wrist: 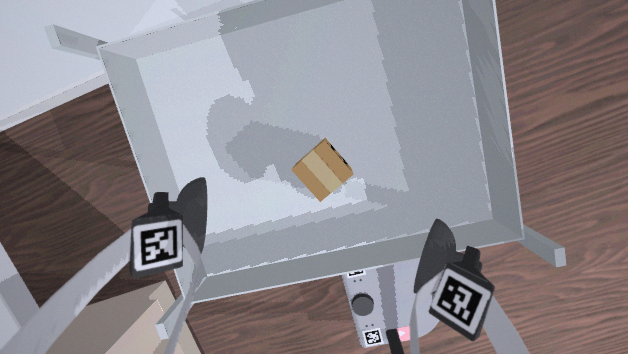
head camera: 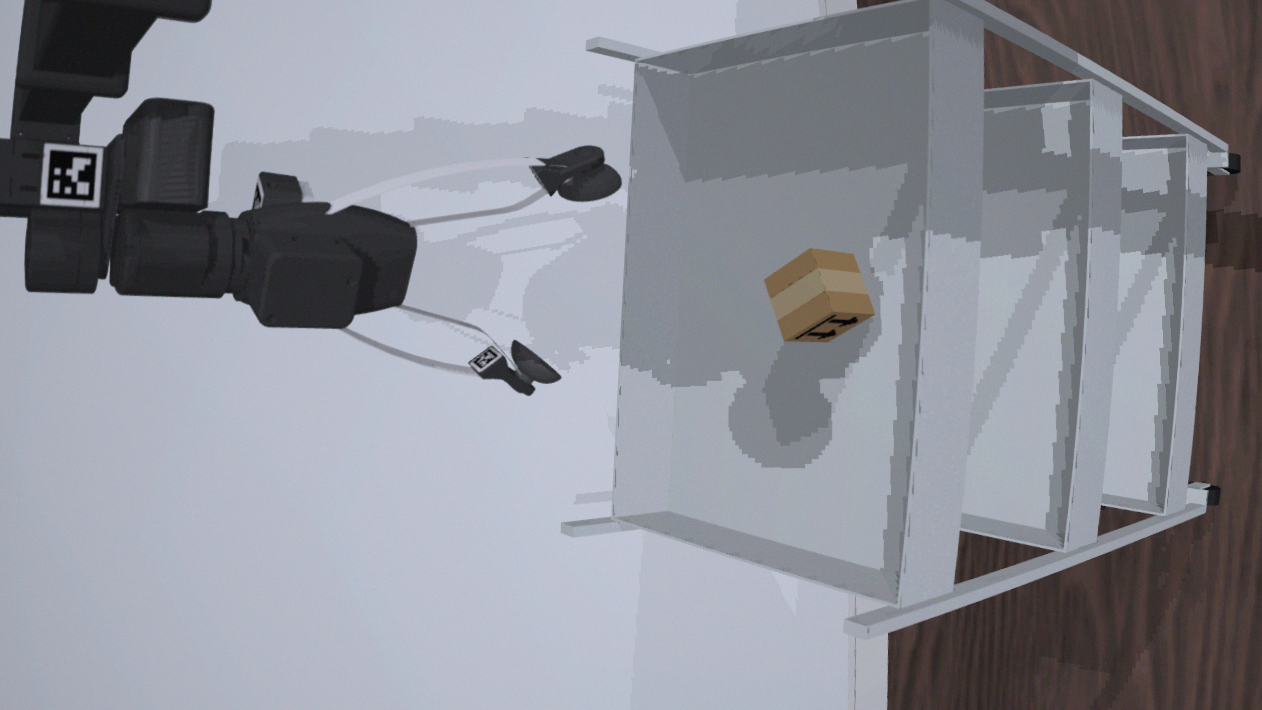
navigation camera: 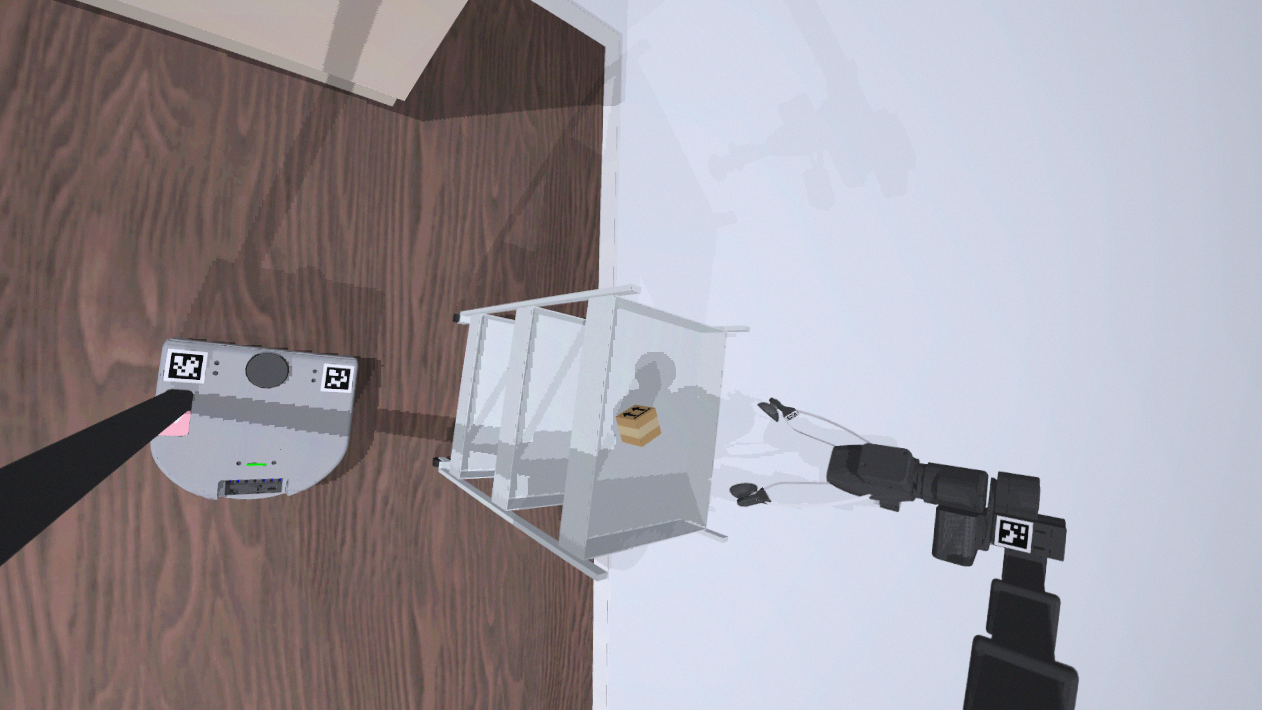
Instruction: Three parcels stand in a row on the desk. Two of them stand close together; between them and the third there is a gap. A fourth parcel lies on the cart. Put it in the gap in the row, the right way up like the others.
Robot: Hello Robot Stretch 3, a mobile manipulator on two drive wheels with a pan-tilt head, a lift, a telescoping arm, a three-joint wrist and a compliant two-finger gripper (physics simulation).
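Pixels of known places: gripper, fingertip midpoint: [wrist: 314, 223] [head camera: 585, 276] [navigation camera: 745, 447]; robot's base at its link origin: [wrist: 359, 278] [navigation camera: 268, 368].
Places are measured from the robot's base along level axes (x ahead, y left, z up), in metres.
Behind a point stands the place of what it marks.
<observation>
The fourth parcel [head camera: 816, 291] {x -0.024, y -0.535, z 0.717 m} [navigation camera: 638, 425] {x -0.018, y -0.528, z 0.716 m} [wrist: 322, 170] {x -0.022, y -0.557, z 0.717 m}, a small brown box with a pale tape band, lies in the cart's [head camera: 953, 353] {x 0.018, y -0.426, z 0.690 m} [navigation camera: 586, 423] {x -0.018, y -0.425, z 0.697 m} [wrist: 500, 160] {x -0.233, y -0.513, z 0.704 m} top tray. It lies on its side: the face with the black arrows points sideways and a taped face is up. It stands turned at an angle to the tray walls. My gripper [head camera: 562, 269] {x -0.024, y -0.560, z 0.915 m} [navigation camera: 756, 450] {x -0.024, y -0.560, z 0.915 m} [wrist: 314, 223] {x -0.024, y -0.560, z 0.915 m} points down above the tray, open and empty, with the parcel below the fingers and apart from them. The three parcels in the row do not show in these views.
The tray has raised walls all round, and corner posts stick up above it. Two lower trays hang beneath. My base [navigation camera: 255, 441] {x -0.143, y 0.006, z 0.159 m} stands on the wooden floor beside the cart. A beige piece of furniture [navigation camera: 353, 44] {x 0.676, y -0.035, z 0.295 m} [wrist: 125, 325] {x 0.715, y -0.171, z 0.282 m} stands to one side. A white wall [navigation camera: 970, 264] {x 0.351, y -0.979, z 1.147 m} is behind the cart.
</observation>
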